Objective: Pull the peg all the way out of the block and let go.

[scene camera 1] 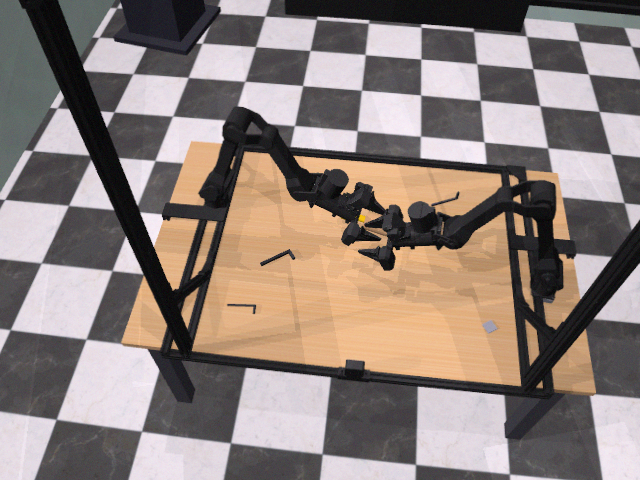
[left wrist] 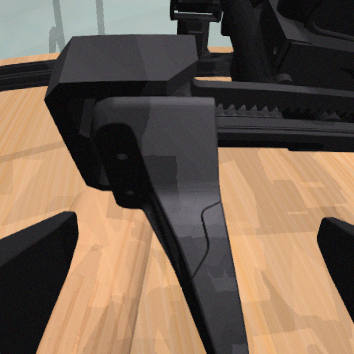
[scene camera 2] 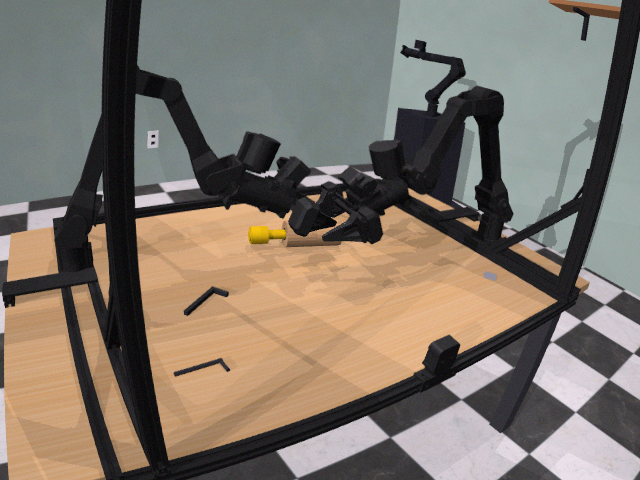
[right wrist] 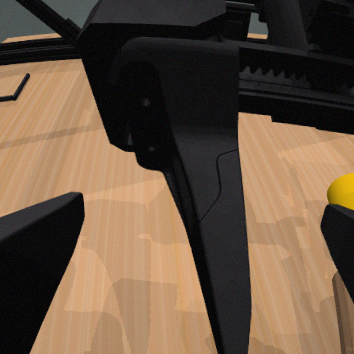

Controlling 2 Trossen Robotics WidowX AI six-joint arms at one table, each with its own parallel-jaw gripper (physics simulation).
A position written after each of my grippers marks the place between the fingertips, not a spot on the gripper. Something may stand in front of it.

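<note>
My left gripper (scene camera 2: 326, 214) is visible to me, and I find the same gripper (scene camera 1: 384, 227) from scene camera 1, while the left wrist view gives me that gripper (left wrist: 202, 227) too. As for my right gripper (scene camera 2: 311, 228), I see that gripper (scene camera 1: 361, 238) in scene camera 1 as well, and the right wrist view also shows me the right gripper (right wrist: 207, 211). There is a wooden cylinder block (scene camera 2: 314, 238) too, and I see the block (left wrist: 99, 299) in the left wrist view.
</note>
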